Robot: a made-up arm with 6 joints.
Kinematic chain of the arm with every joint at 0, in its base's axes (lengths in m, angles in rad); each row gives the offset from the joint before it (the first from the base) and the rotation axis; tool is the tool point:
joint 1: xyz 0 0 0.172 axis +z
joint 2: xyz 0 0.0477 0 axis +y
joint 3: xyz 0 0 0.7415 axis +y
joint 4: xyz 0 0 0.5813 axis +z
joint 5: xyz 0 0 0 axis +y
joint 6: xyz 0 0 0.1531 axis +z
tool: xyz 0 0 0
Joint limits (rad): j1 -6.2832..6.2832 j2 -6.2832..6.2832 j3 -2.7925..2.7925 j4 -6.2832..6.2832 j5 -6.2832..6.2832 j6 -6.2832..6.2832
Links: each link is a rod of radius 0.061 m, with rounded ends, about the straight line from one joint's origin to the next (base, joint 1, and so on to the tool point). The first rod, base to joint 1, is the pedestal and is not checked.
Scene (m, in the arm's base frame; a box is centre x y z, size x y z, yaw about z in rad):
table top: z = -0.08
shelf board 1: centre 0.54 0.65 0.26 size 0.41 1.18 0.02 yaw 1
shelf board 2: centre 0.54 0.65 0.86 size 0.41 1.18 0.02 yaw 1
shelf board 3: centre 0.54 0.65 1.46 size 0.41 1.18 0.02 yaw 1
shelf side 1: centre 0.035 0.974 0.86 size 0.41 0.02 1.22 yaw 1
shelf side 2: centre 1.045 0.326 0.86 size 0.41 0.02 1.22 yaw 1
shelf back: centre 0.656 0.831 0.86 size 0.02 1.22 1.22 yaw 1
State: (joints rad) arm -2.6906 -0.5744 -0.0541 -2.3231 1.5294 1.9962
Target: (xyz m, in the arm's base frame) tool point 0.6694 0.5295 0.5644
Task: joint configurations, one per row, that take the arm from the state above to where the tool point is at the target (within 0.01 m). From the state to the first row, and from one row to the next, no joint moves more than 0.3 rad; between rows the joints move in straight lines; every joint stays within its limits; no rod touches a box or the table.
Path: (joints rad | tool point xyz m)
1: -2.8436 -0.3548 -0.3428 -2.3833 1.7433 1.9962 | 0.6508 0.2585 1.2223
2: -2.9965 -0.1352 -0.6315 -2.4436 1.9572 1.9962 | 0.5295 0.1213 1.2085
3: -2.9396 -0.1443 -0.8724 -2.4724 1.9522 1.9962 | 0.5906 0.1622 1.0869
4: -2.8827 -0.1533 -1.1132 -2.5013 1.9473 1.9962 | 0.6172 0.2021 0.9532
5: -2.8258 -0.1624 -1.3541 -2.5301 1.9423 1.9962 | 0.6084 0.2347 0.8156
6: -2.7689 -0.1714 -1.5949 -2.5589 1.9374 1.9962 | 0.5659 0.2545 0.6833
7: -2.7121 -0.1805 -1.8358 -2.5878 1.9324 1.9962 | 0.4943 0.2568 0.5644
8: -2.6174 -0.3427 -1.5841 -2.5359 1.8750 1.9962 | 0.5962 0.3857 0.5712
9: -2.5228 -0.5049 -1.3324 -2.4839 1.8177 1.9962 | 0.6694 0.5295 0.5644

